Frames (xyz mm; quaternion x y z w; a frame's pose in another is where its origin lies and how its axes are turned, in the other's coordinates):
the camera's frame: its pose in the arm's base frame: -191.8 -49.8 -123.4 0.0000 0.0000 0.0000 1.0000
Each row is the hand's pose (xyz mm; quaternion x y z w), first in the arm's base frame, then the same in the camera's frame.
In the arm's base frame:
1: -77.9 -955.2 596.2 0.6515 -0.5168 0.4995 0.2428
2: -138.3 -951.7 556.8 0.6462 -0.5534 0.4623 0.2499
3: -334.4 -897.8 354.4 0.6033 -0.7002 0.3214 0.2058
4: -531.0 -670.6 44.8 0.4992 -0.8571 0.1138 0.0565
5: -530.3 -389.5 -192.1 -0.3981 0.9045 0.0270 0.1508
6: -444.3 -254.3 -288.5 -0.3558 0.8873 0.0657 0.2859
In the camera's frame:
1: 113.9 -905.4 719.6 0.6515 -0.5168 0.4995 0.2428
2: 53.5 -901.9 680.2 0.6462 -0.5534 0.4623 0.2499
3: -142.6 -848.0 477.8 0.6033 -0.7002 0.3214 0.2058
4: -339.2 -620.8 168.2 0.4992 -0.8571 0.1138 0.0565
5: -338.5 -339.7 -68.7 -0.3981 0.9045 0.0270 0.1508
6: -252.5 -204.5 -165.1 -0.3558 0.8873 0.0657 0.2859

